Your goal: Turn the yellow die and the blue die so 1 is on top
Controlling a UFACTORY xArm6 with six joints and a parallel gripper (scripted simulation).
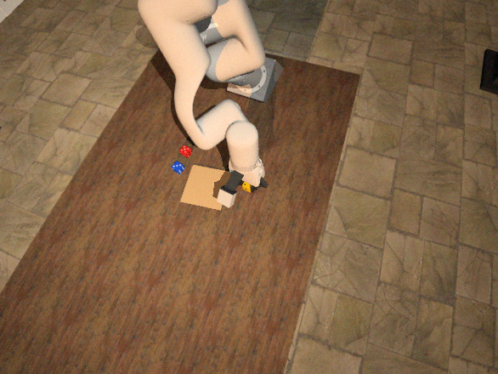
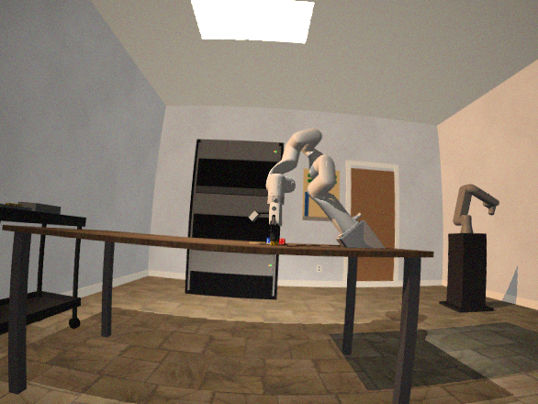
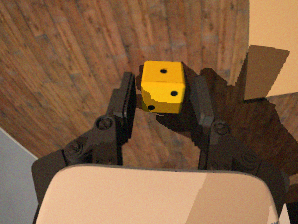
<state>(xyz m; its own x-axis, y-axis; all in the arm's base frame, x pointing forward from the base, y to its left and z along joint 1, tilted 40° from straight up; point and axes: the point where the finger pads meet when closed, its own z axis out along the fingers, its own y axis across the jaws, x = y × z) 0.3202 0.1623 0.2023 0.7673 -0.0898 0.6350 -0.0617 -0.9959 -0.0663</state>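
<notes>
Now: hand 2 cm above the yellow die. Also, from my hand: red die: 3 cm behind, 26 cm to the right, 2 cm below; tan mat: 6 cm ahead, 13 cm to the right, 3 cm below; blue die: 4 cm ahead, 25 cm to the right, 2 cm below.
</notes>
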